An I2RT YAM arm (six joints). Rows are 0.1 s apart.
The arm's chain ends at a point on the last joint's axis. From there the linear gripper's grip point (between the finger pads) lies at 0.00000 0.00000 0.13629 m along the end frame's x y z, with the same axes.
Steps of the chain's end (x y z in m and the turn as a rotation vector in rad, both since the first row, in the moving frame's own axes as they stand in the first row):
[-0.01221, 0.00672, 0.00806, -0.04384, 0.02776, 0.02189]
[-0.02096, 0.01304, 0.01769, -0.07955, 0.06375, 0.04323]
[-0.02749, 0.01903, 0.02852, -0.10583, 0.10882, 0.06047]
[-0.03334, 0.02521, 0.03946, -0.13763, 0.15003, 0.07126]
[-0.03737, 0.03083, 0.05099, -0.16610, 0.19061, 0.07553]
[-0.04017, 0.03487, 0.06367, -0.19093, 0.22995, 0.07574]
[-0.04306, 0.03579, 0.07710, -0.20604, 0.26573, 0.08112]
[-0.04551, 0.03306, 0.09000, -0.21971, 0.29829, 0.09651]
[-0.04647, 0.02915, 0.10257, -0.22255, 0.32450, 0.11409]
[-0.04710, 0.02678, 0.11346, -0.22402, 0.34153, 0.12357]
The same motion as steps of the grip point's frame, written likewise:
[-0.00849, 0.01273, 0.00788, -0.04384, 0.02776, 0.02189]
[-0.01252, 0.02405, 0.01698, -0.07955, 0.06375, 0.04323]
[-0.01316, 0.03384, 0.02695, -0.10583, 0.10882, 0.06047]
[-0.01372, 0.04455, 0.03665, -0.13763, 0.15003, 0.07126]
[-0.01254, 0.05418, 0.04666, -0.16610, 0.19061, 0.07553]
[-0.01030, 0.06166, 0.05763, -0.19093, 0.22995, 0.07574]
[-0.00869, 0.06477, 0.06947, -0.20604, 0.26573, 0.08112]
[-0.00727, 0.06422, 0.08076, -0.21971, 0.29829, 0.09651]
[-0.00518, 0.06113, 0.09217, -0.22255, 0.32450, 0.11409]
[-0.00381, 0.05923, 0.10226, -0.22402, 0.34153, 0.12357]

